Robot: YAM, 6 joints.
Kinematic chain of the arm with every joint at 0, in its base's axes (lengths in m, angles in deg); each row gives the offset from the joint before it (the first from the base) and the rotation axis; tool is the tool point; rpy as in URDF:
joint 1: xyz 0 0 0.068 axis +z
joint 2: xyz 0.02 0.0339 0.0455 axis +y
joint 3: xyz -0.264 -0.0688 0 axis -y
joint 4: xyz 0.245 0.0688 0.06 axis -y
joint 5: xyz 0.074 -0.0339 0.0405 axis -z
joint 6: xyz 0.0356 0 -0.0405 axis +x
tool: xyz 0 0 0 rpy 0 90 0
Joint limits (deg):
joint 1: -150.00..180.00
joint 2: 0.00..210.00
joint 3: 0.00..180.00
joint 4: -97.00..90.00
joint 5: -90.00..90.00
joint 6: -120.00..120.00
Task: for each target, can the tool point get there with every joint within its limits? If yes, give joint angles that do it. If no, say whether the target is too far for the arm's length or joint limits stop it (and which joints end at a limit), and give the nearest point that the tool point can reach.
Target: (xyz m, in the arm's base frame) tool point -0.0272 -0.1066 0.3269
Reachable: yes | joints -109.78 27.89 43.38 -33.45 -17.06 -97.86
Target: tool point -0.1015 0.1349 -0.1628
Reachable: yes | joints 133.78 183.74 77.12 -69.44 34.25 -71.09
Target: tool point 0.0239 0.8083 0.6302
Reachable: no: too far | nearest point 0.0161 0.5433 0.4565 | short by 0.317 m
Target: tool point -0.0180 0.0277 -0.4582
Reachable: no: joint limits stop it (at a limit: joint 2) | nearest point -0.0487 0.0749 -0.3434 | short by 0.128 m
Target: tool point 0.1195 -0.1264 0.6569
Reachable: yes | joints 126.80 49.85 139.79 -20.96 34.13 -89.04
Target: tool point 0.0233 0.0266 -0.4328
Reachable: no: joint limits stop it (at a limit: joint 2) | nearest point 0.0547 0.0625 -0.3402 | short by 0.104 m
